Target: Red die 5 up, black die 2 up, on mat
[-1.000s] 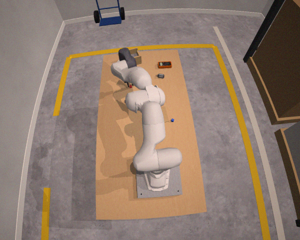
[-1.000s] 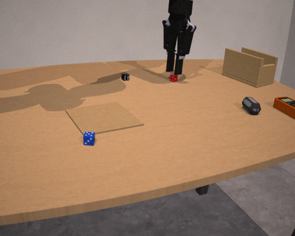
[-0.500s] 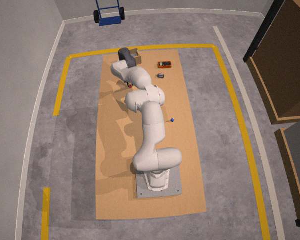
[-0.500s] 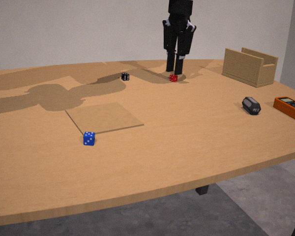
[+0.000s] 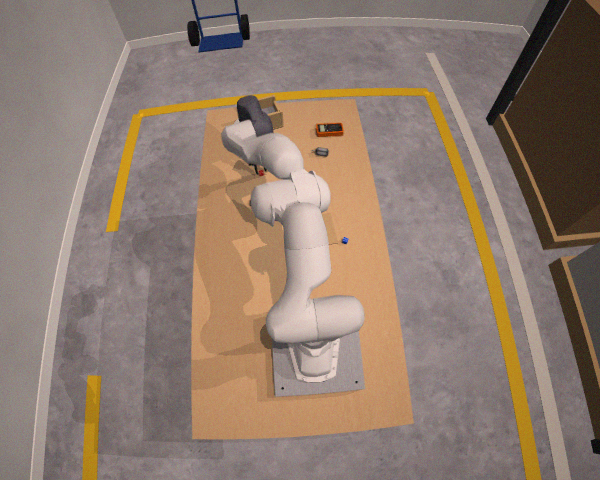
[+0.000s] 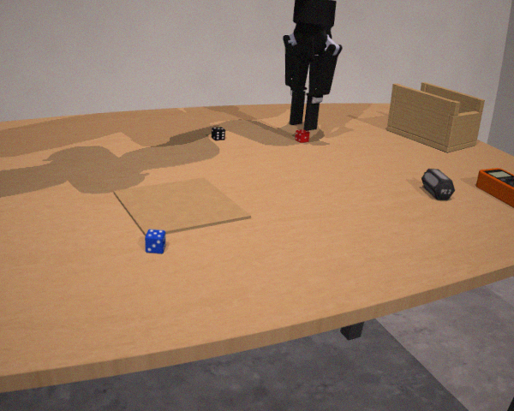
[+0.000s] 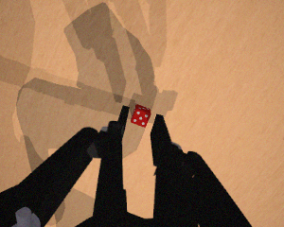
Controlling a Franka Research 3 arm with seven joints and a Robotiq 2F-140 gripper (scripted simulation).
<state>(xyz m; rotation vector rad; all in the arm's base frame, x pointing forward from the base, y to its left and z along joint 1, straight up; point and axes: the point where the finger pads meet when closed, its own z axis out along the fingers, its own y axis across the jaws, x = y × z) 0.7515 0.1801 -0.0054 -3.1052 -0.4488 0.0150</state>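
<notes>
My gripper is now 50 mm above the red die. Also, from my hand: dark grey device: 100 mm ahead, 270 mm to the right, 40 mm below; then black die: 150 mm behind, 40 mm to the left, 50 mm below; then wooden box: 330 mm ahead, 10 mm to the right, 10 mm below.
</notes>
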